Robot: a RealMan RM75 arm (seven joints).
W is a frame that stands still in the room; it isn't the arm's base.
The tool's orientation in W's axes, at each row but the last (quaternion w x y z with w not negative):
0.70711, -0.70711, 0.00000, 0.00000
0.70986, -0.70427, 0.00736, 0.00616
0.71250, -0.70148, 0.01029, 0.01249
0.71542, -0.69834, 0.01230, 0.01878
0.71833, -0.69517, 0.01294, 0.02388
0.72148, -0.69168, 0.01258, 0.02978
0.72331, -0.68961, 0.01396, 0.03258
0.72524, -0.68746, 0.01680, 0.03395
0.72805, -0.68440, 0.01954, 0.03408
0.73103, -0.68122, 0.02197, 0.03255
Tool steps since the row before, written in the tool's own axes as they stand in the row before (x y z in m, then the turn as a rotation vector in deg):
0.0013, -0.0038, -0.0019, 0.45, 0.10, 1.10
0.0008, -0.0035, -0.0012, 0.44, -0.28, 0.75
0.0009, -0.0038, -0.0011, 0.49, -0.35, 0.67
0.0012, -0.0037, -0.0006, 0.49, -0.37, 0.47
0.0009, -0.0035, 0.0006, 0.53, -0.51, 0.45
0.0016, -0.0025, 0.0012, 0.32, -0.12, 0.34
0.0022, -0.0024, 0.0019, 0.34, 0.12, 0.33
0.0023, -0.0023, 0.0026, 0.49, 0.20, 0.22
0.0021, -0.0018, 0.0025, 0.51, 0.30, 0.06
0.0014, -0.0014, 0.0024, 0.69, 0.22, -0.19
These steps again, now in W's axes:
0.0013, -0.0019, 0.0038, 0.45, 1.10, -0.10
0.0009, -0.0012, 0.0035, 0.45, 0.75, 0.28
0.0010, -0.0012, 0.0038, 0.50, 0.67, 0.34
0.0014, -0.0007, 0.0036, 0.50, 0.47, 0.36
0.0011, 0.0005, 0.0035, 0.55, 0.44, 0.50
0.0017, 0.0011, 0.0024, 0.32, 0.34, 0.12
0.0023, 0.0018, 0.0023, 0.32, 0.34, -0.13
0.0024, 0.0025, 0.0023, 0.47, 0.24, -0.22
0.0022, 0.0024, 0.0018, 0.48, 0.09, -0.33
0.0015, 0.0023, 0.0015, 0.67, -0.16, -0.29

